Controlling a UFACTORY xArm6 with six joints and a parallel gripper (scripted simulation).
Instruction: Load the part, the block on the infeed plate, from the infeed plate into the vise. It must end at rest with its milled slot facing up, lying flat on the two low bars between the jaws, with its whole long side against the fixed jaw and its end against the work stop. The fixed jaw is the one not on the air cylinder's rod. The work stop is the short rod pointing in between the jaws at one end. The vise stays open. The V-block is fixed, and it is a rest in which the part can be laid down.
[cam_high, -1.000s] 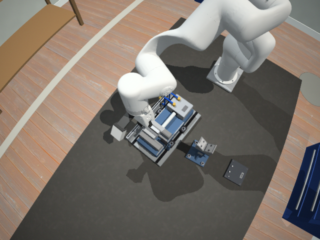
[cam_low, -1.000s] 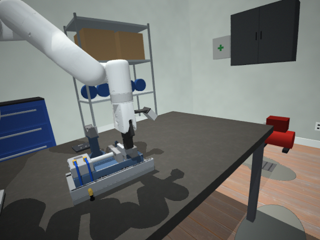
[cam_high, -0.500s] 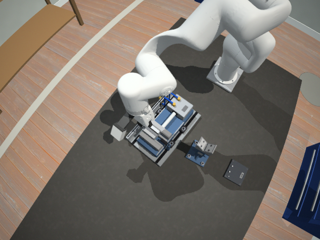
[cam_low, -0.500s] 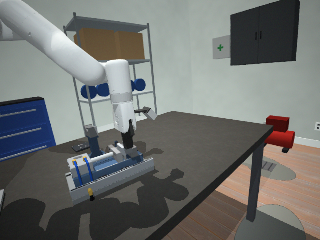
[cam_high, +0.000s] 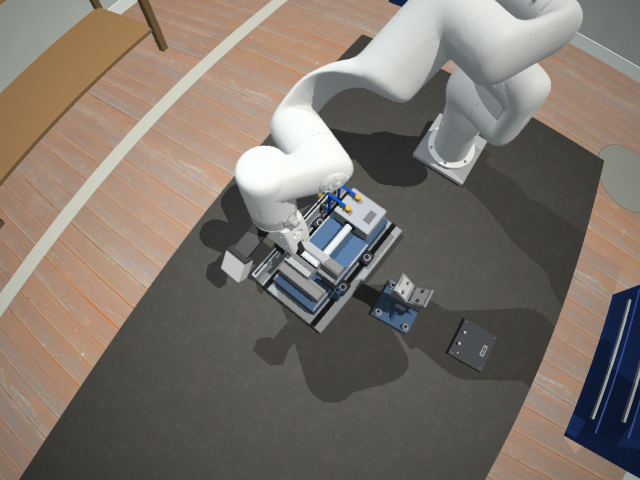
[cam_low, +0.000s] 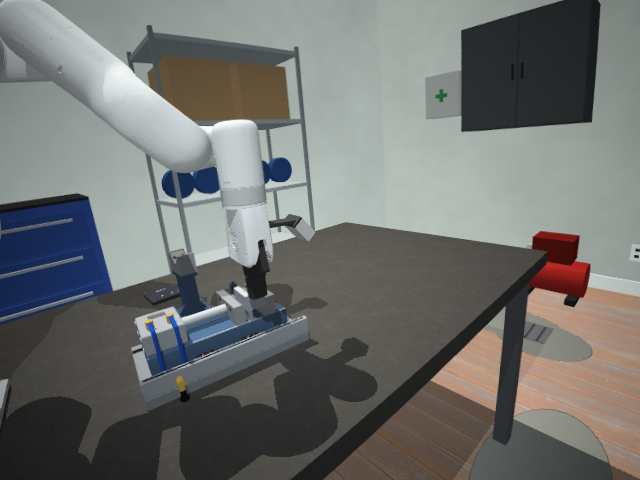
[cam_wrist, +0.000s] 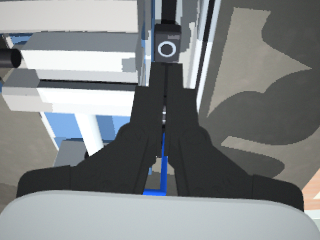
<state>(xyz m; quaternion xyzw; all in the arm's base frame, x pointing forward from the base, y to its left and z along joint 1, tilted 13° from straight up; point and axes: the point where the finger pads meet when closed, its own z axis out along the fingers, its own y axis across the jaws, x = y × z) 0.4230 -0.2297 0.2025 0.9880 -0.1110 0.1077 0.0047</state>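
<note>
The part is 10 mm ahead of my hand, 40 mm to the left of it and 30 mm below it. Round my hand: moving jaw 20 mm behind, 70 mm to the left, 50 mm below; then fixed jaw 40 mm ahead, 60 mm to the left, 50 mm below; then work stop 20 mm ahead, 110 mm to the left, 40 mm below.
</note>
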